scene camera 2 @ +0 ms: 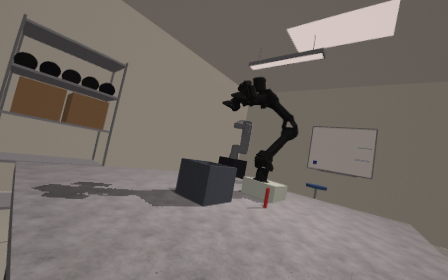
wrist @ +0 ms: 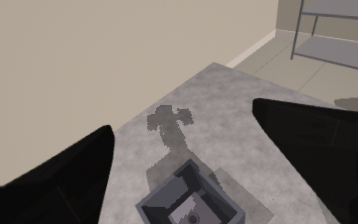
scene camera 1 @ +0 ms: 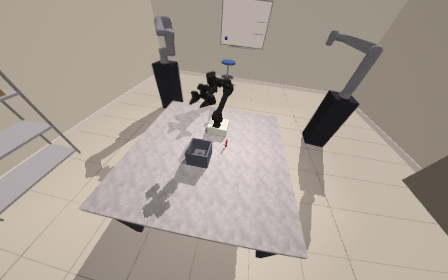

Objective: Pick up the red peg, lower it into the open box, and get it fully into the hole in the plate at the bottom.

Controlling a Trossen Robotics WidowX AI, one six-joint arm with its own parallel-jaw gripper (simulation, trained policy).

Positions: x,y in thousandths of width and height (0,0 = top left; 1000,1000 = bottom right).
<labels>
A dark grey box (scene camera 2: 459,655) is 62 cm from the lens.
</labels>
